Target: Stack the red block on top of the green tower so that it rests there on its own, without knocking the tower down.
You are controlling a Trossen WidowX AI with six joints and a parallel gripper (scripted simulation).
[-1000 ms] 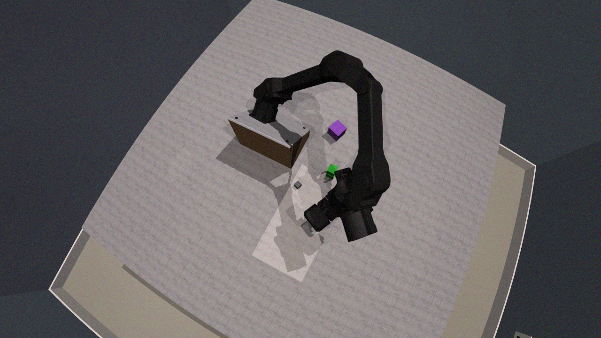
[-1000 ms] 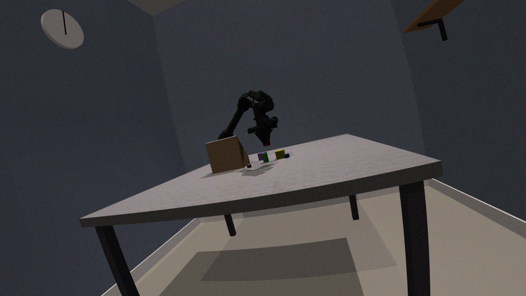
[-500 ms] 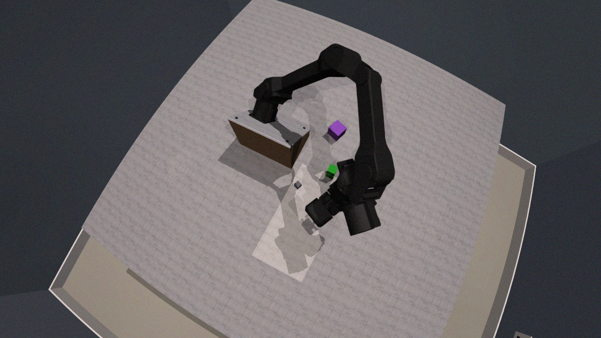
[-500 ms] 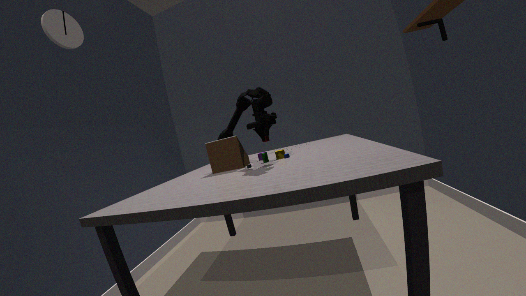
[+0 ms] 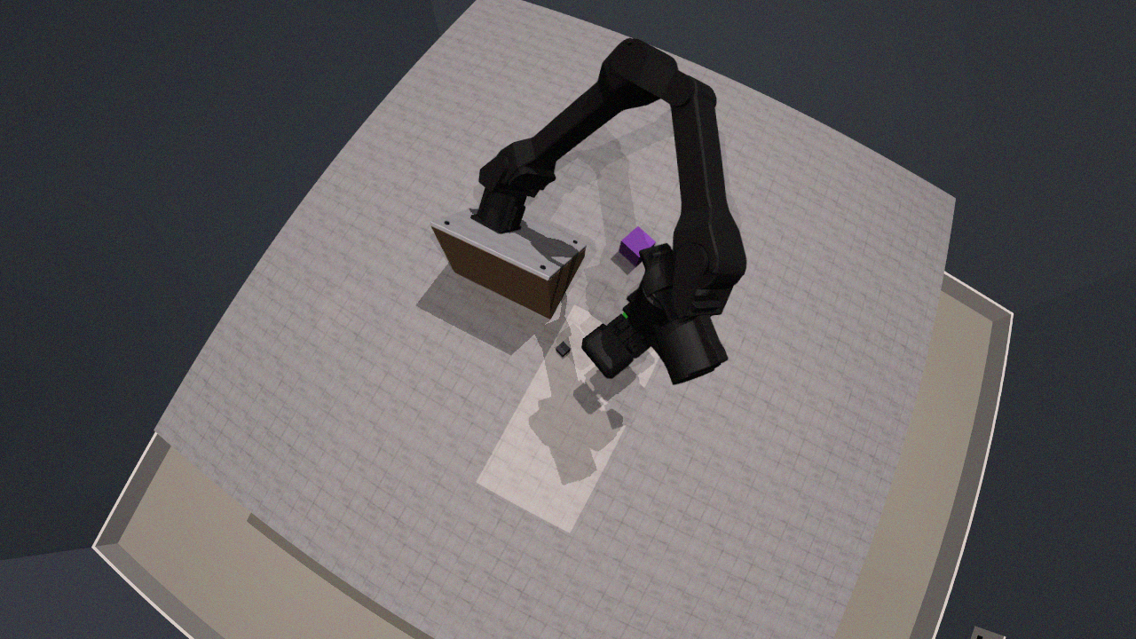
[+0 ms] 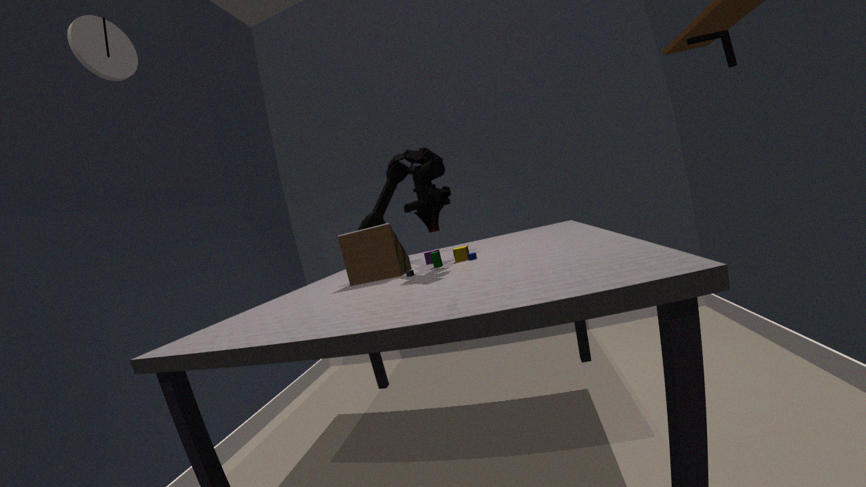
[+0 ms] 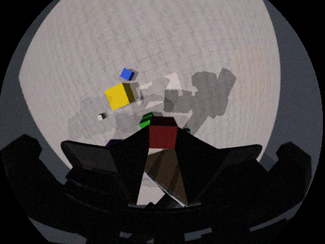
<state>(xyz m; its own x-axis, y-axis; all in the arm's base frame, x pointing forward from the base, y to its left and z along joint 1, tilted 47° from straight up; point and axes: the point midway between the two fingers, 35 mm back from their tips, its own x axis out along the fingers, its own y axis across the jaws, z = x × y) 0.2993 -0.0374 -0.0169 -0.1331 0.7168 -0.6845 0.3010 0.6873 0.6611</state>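
My gripper tip is now 5 cm short of the yellow cube, 8 cm to the right of it and 11 cm above it. Also, from my gripper tip: small blue cube: 9 cm ahead, 5 cm to the left, 12 cm below; then red block: 1 cm above; then grey cube: 10 cm behind, 6 cm to the right, 12 cm below.
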